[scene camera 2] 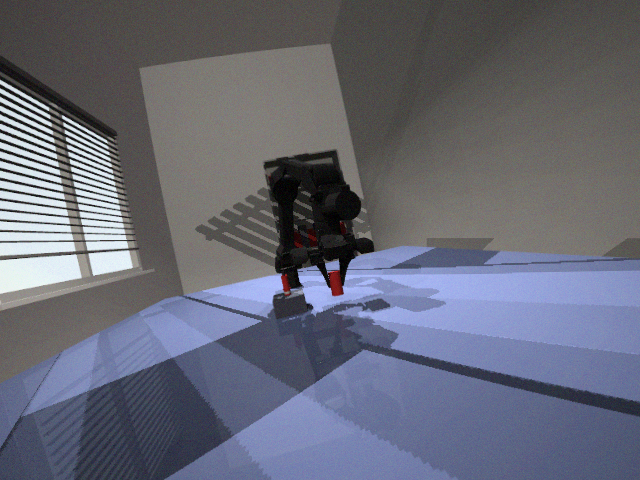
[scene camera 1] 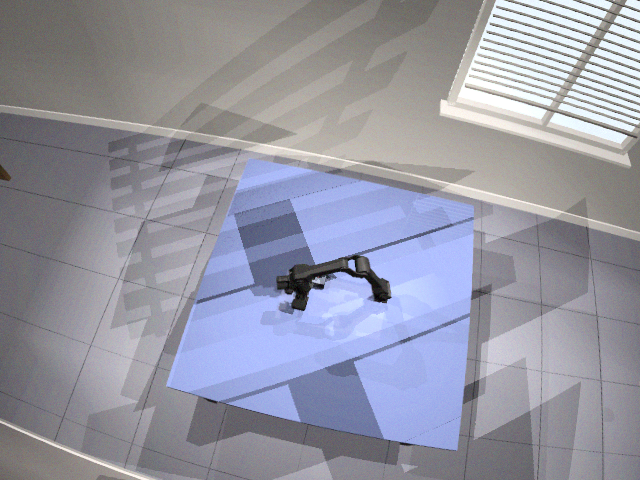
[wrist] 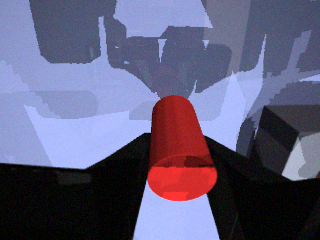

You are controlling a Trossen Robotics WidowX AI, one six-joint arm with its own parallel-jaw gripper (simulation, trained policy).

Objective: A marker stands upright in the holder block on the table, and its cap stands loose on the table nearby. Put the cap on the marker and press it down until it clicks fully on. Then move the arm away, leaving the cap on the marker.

Path:
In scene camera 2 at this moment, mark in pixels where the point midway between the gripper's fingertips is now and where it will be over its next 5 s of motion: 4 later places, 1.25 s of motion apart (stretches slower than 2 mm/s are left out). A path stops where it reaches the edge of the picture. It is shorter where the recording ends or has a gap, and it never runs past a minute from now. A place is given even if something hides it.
My gripper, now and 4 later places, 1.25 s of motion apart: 336,286; 283,256; 285,279; 286,285; 286,288

